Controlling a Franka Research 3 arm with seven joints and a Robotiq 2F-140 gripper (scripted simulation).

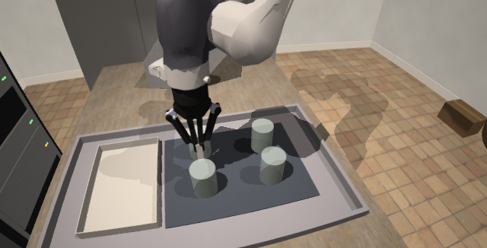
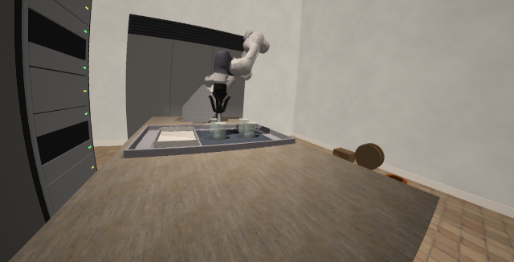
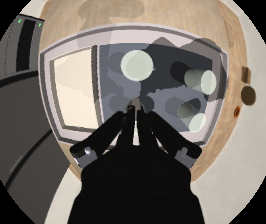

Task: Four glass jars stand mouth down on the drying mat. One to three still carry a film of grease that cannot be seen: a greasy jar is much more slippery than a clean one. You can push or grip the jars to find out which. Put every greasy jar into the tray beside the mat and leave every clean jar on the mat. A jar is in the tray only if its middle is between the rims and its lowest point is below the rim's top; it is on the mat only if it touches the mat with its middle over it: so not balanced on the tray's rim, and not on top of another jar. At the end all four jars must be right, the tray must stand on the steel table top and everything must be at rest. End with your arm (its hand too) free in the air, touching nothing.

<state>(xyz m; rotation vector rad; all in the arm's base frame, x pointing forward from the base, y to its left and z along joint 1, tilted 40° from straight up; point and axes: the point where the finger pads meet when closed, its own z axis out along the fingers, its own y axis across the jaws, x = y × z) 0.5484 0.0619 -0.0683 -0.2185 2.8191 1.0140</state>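
My gripper is now 10 mm short of the rimmed steel table top, 20 mm to the left of it and 110 mm above it. The rest, counted from my hand: dark drying mat (30 mm behind, 90 mm to the left, 110 mm below); then cream tray (30 mm ahead, 230 mm to the right, 100 mm below).
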